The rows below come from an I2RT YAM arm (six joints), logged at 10 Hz.
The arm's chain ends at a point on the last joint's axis. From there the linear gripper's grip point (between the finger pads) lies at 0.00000 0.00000 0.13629 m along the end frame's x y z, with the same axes.
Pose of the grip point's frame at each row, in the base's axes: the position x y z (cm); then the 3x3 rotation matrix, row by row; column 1 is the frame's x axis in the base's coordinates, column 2 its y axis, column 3 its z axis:
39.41 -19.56 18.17; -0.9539 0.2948 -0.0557; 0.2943 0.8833 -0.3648; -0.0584 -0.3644 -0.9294
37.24 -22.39 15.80; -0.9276 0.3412 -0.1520; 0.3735 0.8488 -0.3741; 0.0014 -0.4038 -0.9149
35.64 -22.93 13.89; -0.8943 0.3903 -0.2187; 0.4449 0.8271 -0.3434; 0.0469 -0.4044 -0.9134
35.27 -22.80 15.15; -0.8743 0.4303 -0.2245; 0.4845 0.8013 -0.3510; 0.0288 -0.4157 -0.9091
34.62 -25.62 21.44; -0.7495 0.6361 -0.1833; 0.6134 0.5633 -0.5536; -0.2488 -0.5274 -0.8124
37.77 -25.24 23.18; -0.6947 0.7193 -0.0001; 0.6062 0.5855 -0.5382; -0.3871 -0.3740 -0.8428
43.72 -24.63 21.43; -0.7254 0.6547 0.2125; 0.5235 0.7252 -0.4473; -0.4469 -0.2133 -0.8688
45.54 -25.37 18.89; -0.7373 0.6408 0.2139; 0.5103 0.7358 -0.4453; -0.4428 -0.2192 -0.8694
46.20 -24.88 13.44; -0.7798 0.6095 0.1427; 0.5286 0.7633 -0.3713; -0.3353 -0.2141 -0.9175
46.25 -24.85 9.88; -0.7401 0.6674 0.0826; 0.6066 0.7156 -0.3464; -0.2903 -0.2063 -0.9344
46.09 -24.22 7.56; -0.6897 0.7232 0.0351; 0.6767 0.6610 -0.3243; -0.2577 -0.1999 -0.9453
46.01 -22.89 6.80; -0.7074 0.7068 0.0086; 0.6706 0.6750 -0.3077; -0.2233 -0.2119 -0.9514
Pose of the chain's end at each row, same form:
40.17 -14.59 30.84; -0.9539 0.2948 -0.0557; 0.2943 0.8833 -0.3648; -0.0584 -0.3644 -0.9294
39.31 -17.29 28.27; -0.9276 0.3412 -0.1520; 0.3735 0.8488 -0.3741; 0.0014 -0.4038 -0.9149
38.62 -18.25 26.34; -0.8943 0.3903 -0.2187; 0.4449 0.8271 -0.3434; 0.0469 -0.4044 -0.9134
38.33 -18.02 27.54; -0.8743 0.4303 -0.2245; 0.4845 0.8013 -0.3510; 0.0288 -0.4157 -0.9091
37.12 -18.07 32.51; -0.7495 0.6361 -0.1833; 0.6134 0.5633 -0.5536; -0.2488 -0.5274 -0.8124
37.77 -17.90 34.67; -0.6947 0.7193 -0.0001; 0.6062 0.5855 -0.5382; -0.3871 -0.3740 -0.8428
40.82 -18.53 33.27; -0.7254 0.6547 0.2125; 0.5235 0.7252 -0.4473; -0.4469 -0.2133 -0.8688
42.62 -19.30 30.74; -0.7373 0.6408 0.2139; 0.5103 0.7358 -0.4453; -0.4428 -0.2192 -0.8694
44.26 -19.82 25.94; -0.7798 0.6095 0.1427; 0.5286 0.7633 -0.3713; -0.3353 -0.2141 -0.9175
45.12 -20.13 22.61; -0.7401 0.6674 0.0826; 0.6066 0.7156 -0.3464; -0.2903 -0.2063 -0.9344
45.61 -19.80 20.44; -0.6897 0.7232 0.0351; 0.6767 0.6610 -0.3243; -0.2577 -0.1999 -0.9453
45.89 -18.70 19.77; -0.7074 0.7068 0.0086; 0.6706 0.6750 -0.3077; -0.2233 -0.2119 -0.9514

